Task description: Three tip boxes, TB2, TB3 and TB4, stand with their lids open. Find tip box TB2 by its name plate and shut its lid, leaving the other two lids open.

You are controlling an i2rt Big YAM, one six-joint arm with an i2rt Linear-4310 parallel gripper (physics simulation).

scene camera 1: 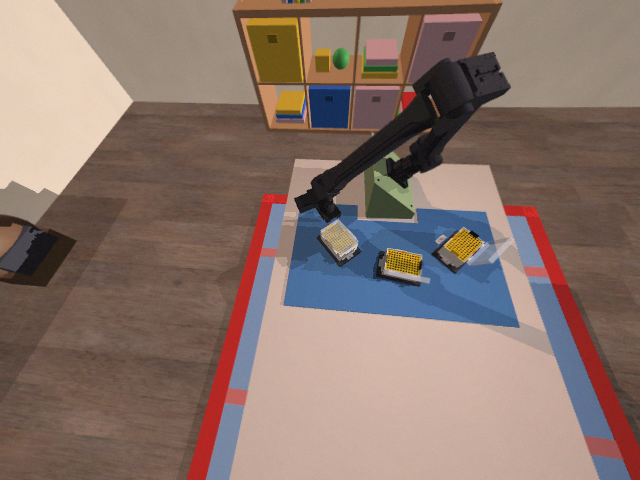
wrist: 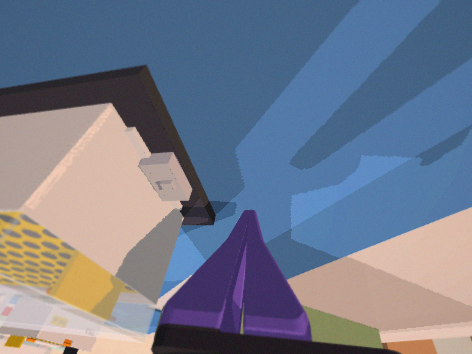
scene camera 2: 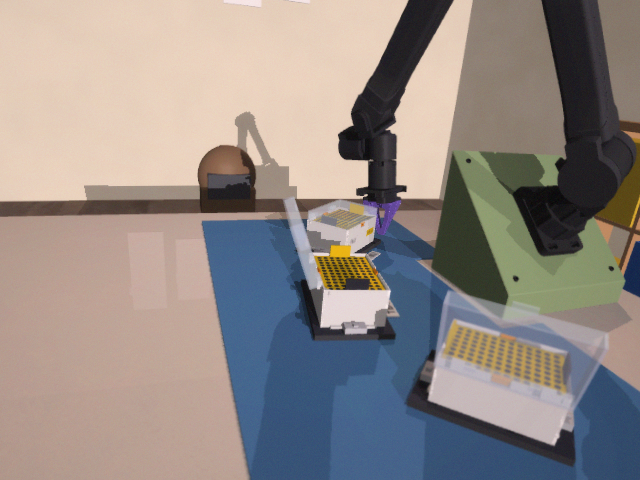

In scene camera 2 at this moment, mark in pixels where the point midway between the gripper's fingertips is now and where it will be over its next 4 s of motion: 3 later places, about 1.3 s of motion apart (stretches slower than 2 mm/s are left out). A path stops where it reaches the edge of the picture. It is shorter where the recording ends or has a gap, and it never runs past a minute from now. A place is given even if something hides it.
The gripper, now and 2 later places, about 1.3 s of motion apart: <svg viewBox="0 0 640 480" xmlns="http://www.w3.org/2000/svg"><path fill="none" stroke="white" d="M381 234L381 238L378 131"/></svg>
